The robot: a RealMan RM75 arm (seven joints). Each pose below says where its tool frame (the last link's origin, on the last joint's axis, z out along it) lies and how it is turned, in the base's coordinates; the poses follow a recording.
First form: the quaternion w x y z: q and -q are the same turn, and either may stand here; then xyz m.
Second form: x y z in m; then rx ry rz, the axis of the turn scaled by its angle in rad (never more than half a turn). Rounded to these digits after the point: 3 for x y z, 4 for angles.
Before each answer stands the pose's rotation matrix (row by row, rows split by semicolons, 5 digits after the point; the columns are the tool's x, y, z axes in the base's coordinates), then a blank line. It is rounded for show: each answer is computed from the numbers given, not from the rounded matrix.
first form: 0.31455, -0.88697, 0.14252, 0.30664, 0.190, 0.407, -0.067
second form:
0.77132 -0.44573 -0.45430; -0.05991 -0.76149 0.64540; -0.63362 -0.47059 -0.61406

0.190, 0.407, -0.067, -2.3375, 0.3756, 0.8081
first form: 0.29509, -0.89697, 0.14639, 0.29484, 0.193, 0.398, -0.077
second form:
0.78328 -0.43663 -0.44253; -0.08861 -0.78298 0.61570; -0.61533 -0.44305 -0.65198

0.193, 0.398, -0.077, -2.3868, 0.3895, 0.7846
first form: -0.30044, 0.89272, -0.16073, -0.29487, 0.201, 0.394, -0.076
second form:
0.77443 -0.46416 -0.42990; -0.10979 -0.76780 0.63121; -0.62305 -0.44163 -0.64557

0.201, 0.394, -0.076, -2.3692, 0.4266, 0.7826
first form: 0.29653, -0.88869, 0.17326, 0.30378, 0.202, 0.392, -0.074
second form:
0.75540 -0.48811 -0.43718; -0.12779 -0.76410 0.63231; -0.64269 -0.42178 -0.63958

0.202, 0.392, -0.074, -2.3631, 0.4607, 0.8078
